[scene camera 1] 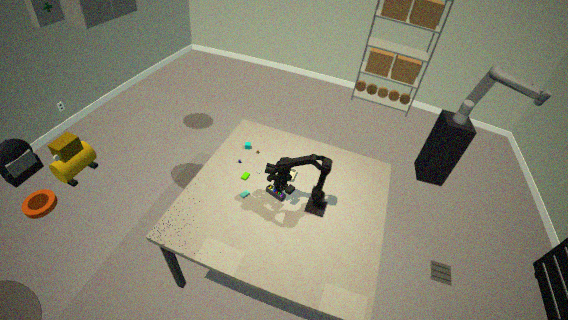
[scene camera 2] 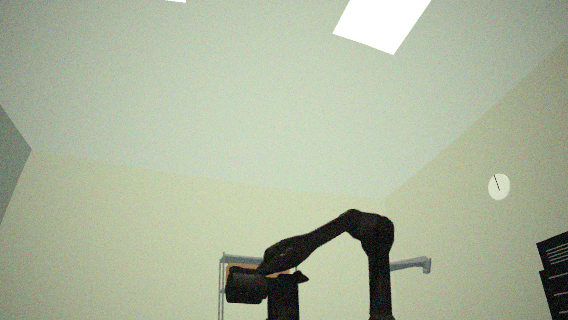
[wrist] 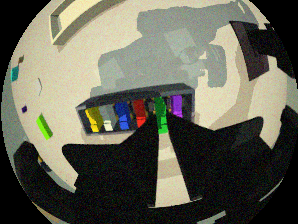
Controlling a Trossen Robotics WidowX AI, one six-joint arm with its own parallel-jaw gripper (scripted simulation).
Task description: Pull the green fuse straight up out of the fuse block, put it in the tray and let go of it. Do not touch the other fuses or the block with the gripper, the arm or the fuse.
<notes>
The gripper (wrist: 161,118) carries a green fuse.
</notes>
